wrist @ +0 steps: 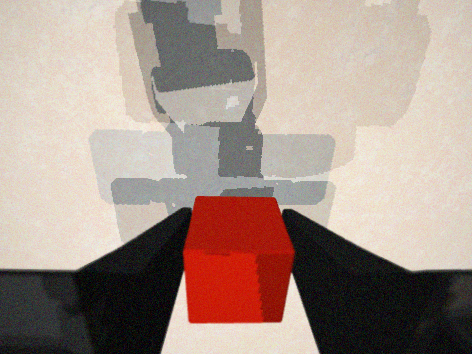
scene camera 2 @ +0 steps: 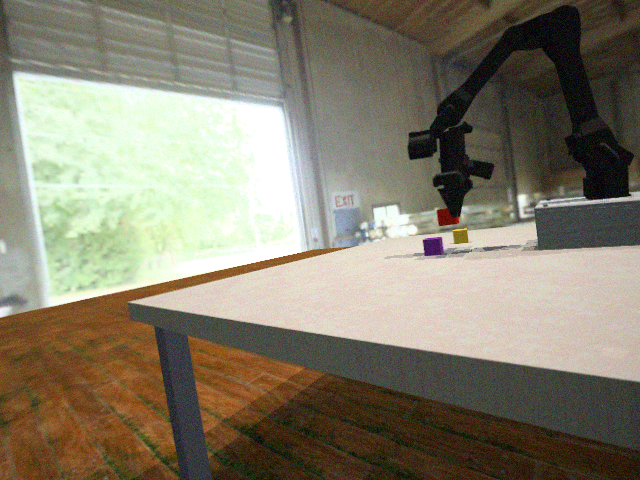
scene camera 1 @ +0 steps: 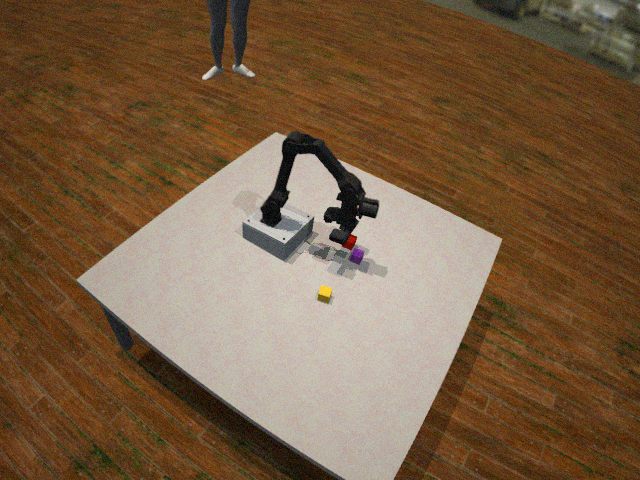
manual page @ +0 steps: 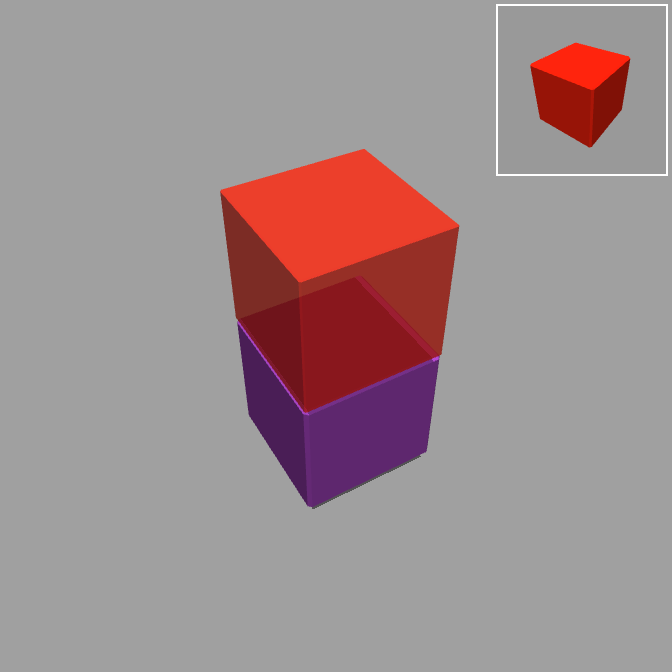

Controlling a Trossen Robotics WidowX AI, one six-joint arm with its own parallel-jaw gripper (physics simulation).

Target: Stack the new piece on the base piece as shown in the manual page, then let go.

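Places are measured from the arm's base along level axes (x right, y back, z down), in metres.
Pixels of known places: gripper, between the fingertips: (wrist: 237, 217) (scene camera 2: 456, 217); arm's base, origin of its link: (scene camera 2: 607, 197) (scene camera 1: 270, 220).
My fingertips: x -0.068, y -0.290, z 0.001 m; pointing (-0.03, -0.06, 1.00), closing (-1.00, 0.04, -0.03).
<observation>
For each thing: its top centre in the pictures, then the offset to it from my fingertips. Level surfaces: height alone.
- red cube, centre of its top: (wrist: 239, 292) (scene camera 2: 447, 208) (scene camera 1: 350, 237) dx -0.001, dy -0.019, dz -0.025 m
- purple cube, centre of its top: (scene camera 2: 432, 238) (scene camera 1: 358, 252) dx -0.013, dy -0.060, dz +0.045 m
- yellow cube, centre of its top: (scene camera 2: 459, 229) (scene camera 1: 325, 290) dx +0.221, dy -0.038, dz +0.045 m
- pale table, height of its surface: dz +0.087 m
A red cube (scene camera 1: 351, 241) (scene camera 2: 446, 217) (wrist: 227, 285) is between the fingers of my gripper (scene camera 1: 346, 238) (scene camera 2: 454, 211) (wrist: 237, 217), which is shut on it and points down. The red cube is held in the air, above the table. A purple cube (scene camera 1: 357, 255) (scene camera 2: 433, 246) stands on the table, lower than the red cube and apart from it. In scene camera 2 the red cube is a little right of the purple one. The purple cube does not show in the wrist view. A yellow cube (scene camera 1: 324, 294) (scene camera 2: 460, 236) stands on the table farther off.
The arm stands on a grey base box (scene camera 1: 263, 239) (scene camera 2: 584, 227) on the pale table (scene camera 1: 232, 320) (scene camera 2: 336, 294). Shadows of the arm lie around the purple cube. A person's legs (scene camera 1: 239, 36) show on the floor beyond the table.
</observation>
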